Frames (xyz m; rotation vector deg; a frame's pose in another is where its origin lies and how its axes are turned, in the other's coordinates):
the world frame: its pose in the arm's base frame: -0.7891 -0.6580 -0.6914 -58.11 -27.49 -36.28
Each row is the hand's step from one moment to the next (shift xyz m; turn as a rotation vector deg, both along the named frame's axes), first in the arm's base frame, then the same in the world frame.
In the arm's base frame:
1: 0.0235 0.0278 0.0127 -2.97 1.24 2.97
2: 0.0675 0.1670 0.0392 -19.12 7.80 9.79
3: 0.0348 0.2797 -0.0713 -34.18 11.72 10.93
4: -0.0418 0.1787 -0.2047 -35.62 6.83 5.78
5: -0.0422 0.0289 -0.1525 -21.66 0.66 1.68
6: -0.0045 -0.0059 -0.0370 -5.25 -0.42 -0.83
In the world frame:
1: 0.0179 0.0187 0.0286 -0.59 -3.41 2.68
2: 0.0304 0.0849 0.1608 -9.67 -16.22 12.86
3: -0.0930 0.1742 0.2134 -20.90 -25.74 18.04
4: -0.2072 0.1669 0.0693 -23.95 -25.37 11.48
5: -0.1353 0.0773 -0.0401 -14.82 -15.60 3.05
6: -0.0253 0.0178 -0.0216 -4.23 -3.23 -0.34

